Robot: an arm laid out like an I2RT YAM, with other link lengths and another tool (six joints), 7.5 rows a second.
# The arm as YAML. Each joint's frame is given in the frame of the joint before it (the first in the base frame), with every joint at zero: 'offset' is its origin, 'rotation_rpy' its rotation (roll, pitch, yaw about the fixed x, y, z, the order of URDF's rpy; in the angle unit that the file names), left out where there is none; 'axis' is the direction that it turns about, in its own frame. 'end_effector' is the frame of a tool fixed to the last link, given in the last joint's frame.
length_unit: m
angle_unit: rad
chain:
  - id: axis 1
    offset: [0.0, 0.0, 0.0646]
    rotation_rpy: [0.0, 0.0, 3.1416]
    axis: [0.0, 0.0, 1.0]
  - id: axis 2
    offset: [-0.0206, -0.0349, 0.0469]
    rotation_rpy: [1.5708, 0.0, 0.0]
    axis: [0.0, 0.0, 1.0]
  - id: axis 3
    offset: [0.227, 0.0, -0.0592]
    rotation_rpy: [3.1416, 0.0, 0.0]
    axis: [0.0, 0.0, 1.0]
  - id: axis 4
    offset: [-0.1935, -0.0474, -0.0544]
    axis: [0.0, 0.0, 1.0]
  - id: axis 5
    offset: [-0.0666, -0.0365, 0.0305]
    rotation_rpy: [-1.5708, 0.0, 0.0]
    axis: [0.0, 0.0, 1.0]
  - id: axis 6
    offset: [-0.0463, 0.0, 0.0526]
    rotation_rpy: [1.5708, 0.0, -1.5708]
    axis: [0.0, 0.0, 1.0]
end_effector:
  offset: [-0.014, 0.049, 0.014]
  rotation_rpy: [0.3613, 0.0, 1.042]
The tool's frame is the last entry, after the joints.
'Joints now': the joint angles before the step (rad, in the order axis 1, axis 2, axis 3, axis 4, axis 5, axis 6). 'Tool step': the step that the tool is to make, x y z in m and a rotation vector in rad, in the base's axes. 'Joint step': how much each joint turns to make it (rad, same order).
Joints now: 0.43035, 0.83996, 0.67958, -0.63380, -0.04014, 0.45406
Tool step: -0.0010, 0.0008, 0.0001, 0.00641, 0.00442, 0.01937
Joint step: 0.00341, 0.00175, -0.00012, 0.00025, -0.01665, -0.00603
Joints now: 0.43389, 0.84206, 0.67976, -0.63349, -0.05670, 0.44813
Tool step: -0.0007, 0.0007, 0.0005, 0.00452, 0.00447, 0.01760
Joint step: 0.00280, 0.00357, 0.00284, -0.00183, -0.01462, -0.00642
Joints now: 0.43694, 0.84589, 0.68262, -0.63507, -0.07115, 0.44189
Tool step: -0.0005, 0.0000, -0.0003, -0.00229, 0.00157, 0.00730
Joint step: 0.00208, 0.00076, -0.00043, -0.00155, -0.00263, -0.00474
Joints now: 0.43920, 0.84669, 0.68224, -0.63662, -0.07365, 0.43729
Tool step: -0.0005, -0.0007, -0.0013, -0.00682, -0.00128, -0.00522
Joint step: 0.00101, -0.00440, -0.00592, -0.00024, 0.00916, -0.00019
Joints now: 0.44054, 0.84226, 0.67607, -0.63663, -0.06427, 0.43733
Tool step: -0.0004, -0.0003, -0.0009, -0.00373, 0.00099, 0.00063
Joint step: 0.00091, -0.00106, -0.00362, -0.00004, 0.00232, -0.00185
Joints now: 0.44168, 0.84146, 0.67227, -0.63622, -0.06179, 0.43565
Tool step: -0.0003, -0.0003, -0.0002, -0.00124, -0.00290, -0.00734
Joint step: 0.00110, -0.00539, -0.00238, -0.00066, 0.00756, 0.00445
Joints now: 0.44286, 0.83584, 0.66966, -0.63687, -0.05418, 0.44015
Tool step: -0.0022, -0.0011, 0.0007, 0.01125, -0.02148, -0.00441
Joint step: -0.00057, -0.03214, -0.00975, 0.00203, 0.00201, 0.00341
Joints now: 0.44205, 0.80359, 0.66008, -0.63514, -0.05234, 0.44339
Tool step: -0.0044, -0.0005, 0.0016, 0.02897, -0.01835, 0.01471
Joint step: -0.00042, -0.04126, -0.01082, -0.00128, -0.02361, 0.00278
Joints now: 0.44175, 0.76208, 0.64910, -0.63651, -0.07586, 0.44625
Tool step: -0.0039, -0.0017, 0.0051, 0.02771, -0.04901, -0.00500
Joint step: -0.00062, -0.06210, -0.00013, -0.00537, 0.00057, 0.00600
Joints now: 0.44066, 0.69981, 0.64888, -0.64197, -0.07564, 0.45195
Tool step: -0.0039, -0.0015, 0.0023, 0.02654, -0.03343, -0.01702
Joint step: 0.00052, -0.05582, -0.00893, -0.00399, 0.00768, 0.01858
